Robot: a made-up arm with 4 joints.
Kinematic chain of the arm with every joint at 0, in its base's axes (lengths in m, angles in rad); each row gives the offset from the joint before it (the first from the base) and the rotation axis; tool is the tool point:
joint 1: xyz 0 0 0.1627 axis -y
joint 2: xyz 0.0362 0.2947 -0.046 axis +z
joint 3: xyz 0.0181 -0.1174 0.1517 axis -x
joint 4: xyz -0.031 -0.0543 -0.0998 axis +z
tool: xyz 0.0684 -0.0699 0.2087
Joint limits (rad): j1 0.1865..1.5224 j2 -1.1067..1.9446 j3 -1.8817..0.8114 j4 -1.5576..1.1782
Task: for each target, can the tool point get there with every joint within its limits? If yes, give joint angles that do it. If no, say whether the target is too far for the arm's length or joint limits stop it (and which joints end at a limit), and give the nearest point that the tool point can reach.
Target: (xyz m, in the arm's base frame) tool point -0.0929 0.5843 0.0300
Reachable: no: joint limits stop it (at a limit: joint 1, joint 2, joint 3, joint 4) | nearest point -0.1907 0.3857 0.2270 | short by 0.296 m
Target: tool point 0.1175 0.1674 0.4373
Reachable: yes | joints 0.9302 0.9110 -0.9372 -0.0041
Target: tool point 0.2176 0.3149 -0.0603
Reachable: no: joint limits stop it (at a limit: joint 1, joint 2, joint 3) | nearest point 0.0555 0.2656 0.0119 | short by 0.184 m
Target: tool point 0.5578 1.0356 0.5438
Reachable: no: too far | nearest point 0.2420 0.4489 0.3546 | short by 0.693 m
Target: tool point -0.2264 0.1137 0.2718
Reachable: yes | joints 1.1880 -0.4923 0.4445 0.2052
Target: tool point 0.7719 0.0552 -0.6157
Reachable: no: too far | nearest point 0.2301 0.2175 0.1434 | short by 0.947 m
